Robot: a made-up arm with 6 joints.
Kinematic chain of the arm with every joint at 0, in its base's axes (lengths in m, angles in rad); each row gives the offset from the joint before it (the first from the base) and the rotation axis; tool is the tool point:
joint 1: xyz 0 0 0.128 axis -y
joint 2: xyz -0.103 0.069 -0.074 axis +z
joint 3: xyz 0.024 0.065 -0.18 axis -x
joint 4: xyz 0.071 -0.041 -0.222 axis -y
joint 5: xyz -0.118 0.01 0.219 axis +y
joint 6: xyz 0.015 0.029 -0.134 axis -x
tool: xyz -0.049 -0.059 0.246
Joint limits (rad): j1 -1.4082..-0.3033 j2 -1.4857..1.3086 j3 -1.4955..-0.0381 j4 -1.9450..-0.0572 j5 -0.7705..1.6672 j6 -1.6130..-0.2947
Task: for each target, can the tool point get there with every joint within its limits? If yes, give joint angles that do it. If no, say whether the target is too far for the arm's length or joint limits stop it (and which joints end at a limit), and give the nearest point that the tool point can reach.
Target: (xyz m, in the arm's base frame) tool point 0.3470 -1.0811 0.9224
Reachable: no: too far | nearest point -0.2312 -0.3389 0.3451 | short by 1.104 m
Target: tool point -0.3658 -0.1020 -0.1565
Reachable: yes | joints -0.5231 -1.1246 -0.3917 -1.1562 -0.2735 -1.3328
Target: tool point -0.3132 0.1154 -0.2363
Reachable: yes | joints -0.7210 1.0628 -0.7363 -0.7239 -0.4839 -1.2290
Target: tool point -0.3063 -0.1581 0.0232
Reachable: yes | joints -0.8936 -0.8927 -0.3132 -0.9420 -0.3930 -0.7895
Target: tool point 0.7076 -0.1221 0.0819
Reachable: no: joint limits stop it (at a limit: joint 1, joint 3, joint 5, joint 6) | nearest point 0.2431 -0.0313 -0.1428 | short by 0.524 m
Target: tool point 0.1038 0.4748 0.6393
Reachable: no: joint limits stop it (at a limit: joint 1, joint 2, joint 3, joint 5, joint 6) | nearest point -0.2033 0.2162 0.3991 | short by 0.468 m
